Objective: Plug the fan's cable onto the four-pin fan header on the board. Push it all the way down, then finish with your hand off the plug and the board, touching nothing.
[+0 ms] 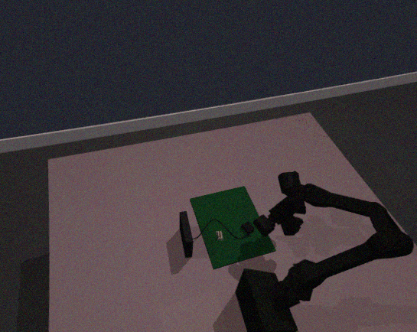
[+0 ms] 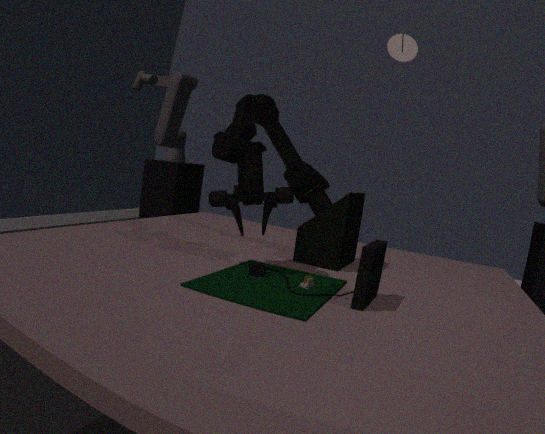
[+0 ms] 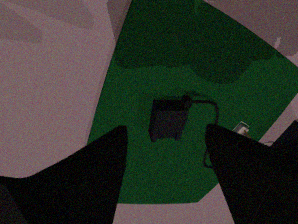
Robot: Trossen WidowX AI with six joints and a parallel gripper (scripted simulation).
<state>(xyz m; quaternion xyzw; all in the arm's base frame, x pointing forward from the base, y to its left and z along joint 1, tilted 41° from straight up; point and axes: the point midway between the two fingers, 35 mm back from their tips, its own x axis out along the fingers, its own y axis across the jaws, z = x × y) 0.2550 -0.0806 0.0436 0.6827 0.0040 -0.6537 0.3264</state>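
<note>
My gripper tip is 60 mm above the black plug, 40 mm to the right of it and 40 mm short of it. From my gripper tip the other things lie so: black fan (270 mm to the left, 40 mm ahead, 20 mm below); pale four-pin header (150 mm to the left, 80 mm below, 30 mm ahead); green board (100 mm to the left, 90 mm below, 70 mm ahead).
</note>
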